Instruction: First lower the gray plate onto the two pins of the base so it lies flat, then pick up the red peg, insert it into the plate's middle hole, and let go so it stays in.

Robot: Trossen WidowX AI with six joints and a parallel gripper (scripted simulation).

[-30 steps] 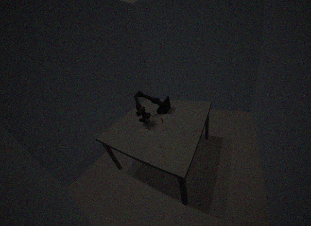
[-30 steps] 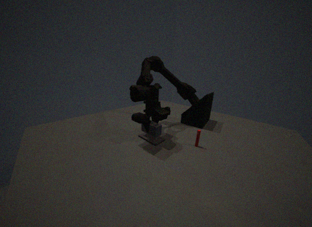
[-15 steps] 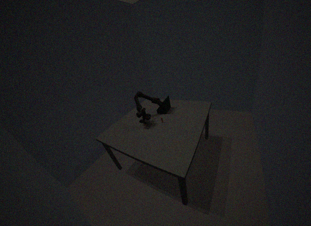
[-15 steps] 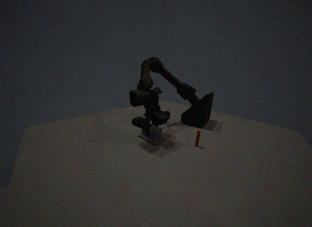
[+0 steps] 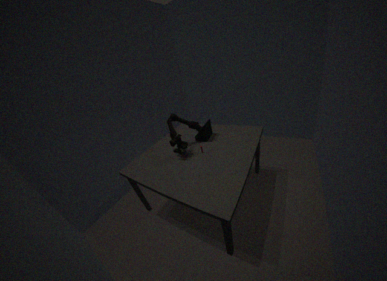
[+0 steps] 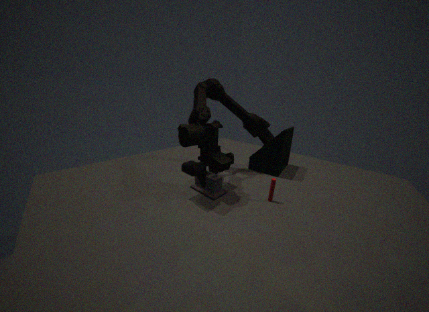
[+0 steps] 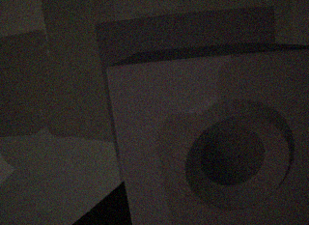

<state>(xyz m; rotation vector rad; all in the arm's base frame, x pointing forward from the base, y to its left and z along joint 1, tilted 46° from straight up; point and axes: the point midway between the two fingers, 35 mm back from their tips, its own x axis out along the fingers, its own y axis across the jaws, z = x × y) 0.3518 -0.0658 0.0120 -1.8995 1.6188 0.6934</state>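
My gripper tip is 1 cm above the base. Round my gripper tip: red peg: 19 cm to the left, 10 cm behind, 2 cm above; gray plate: 3 cm above.
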